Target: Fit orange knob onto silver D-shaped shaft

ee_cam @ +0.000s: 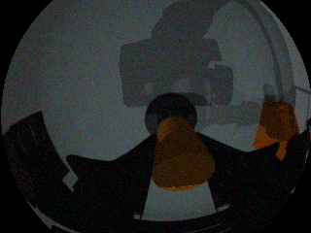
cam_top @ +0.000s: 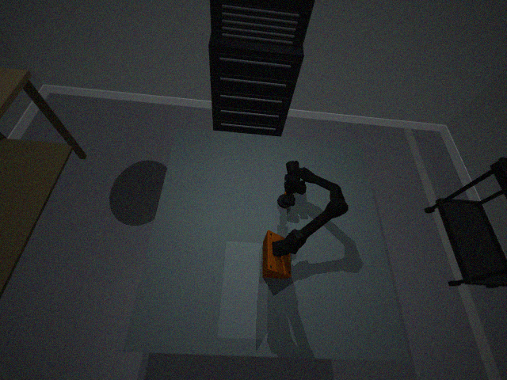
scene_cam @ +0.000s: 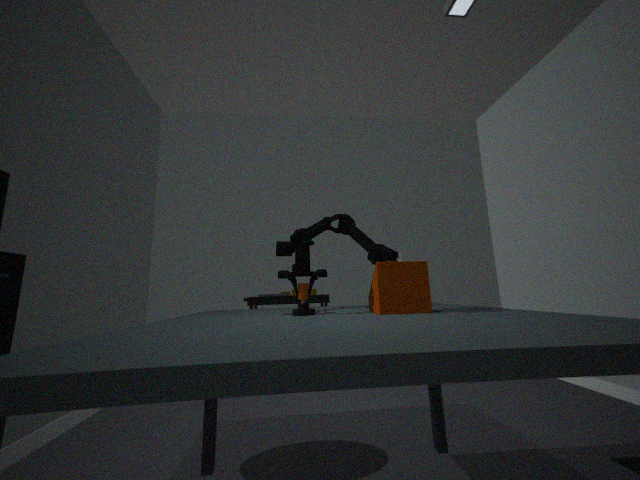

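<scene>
Right now the dark round pedestal is 40 mm below my gripper tip. From my gripper tip the other things lie so: orange knob 30 mm above.
</scene>
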